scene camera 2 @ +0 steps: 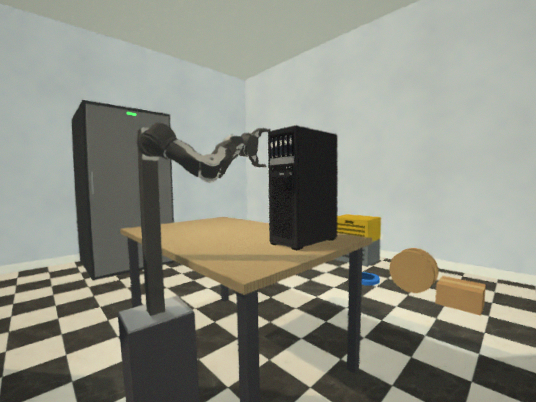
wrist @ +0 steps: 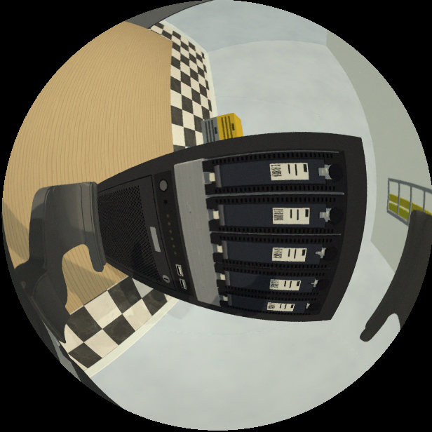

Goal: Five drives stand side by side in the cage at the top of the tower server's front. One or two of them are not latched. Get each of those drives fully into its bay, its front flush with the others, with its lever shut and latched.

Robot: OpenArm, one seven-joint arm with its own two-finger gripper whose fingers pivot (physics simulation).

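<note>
The black tower server [scene camera 2: 317,190] [wrist: 356,200] stands on the table with its front towards the arm. Five dark blue drives with white labels sit side by side in its top cage; in the wrist view they run from the top drive [wrist: 245,173] through the second [wrist: 250,212], third [wrist: 257,251] and fourth [wrist: 255,282] to the bottom drive [wrist: 250,303]. Their levers look folded along the fronts, and no front plainly sticks out; small differences in depth or latching cannot be told. My gripper [scene camera 2: 265,148] [wrist: 211,264] is wide open and empty in front of the cage, its fingers apart from the drives.
The server stands near an edge of the wooden table [scene camera 2: 210,240] [wrist: 100,110]. A grey cabinet [scene camera 2: 125,190] stands behind the arm. Beyond the table are a yellow box [scene camera 2: 367,227] [wrist: 231,126], a blue ring [scene camera 2: 370,283], a brown disc [scene camera 2: 412,270] and a brown box [scene camera 2: 460,296] on the floor.
</note>
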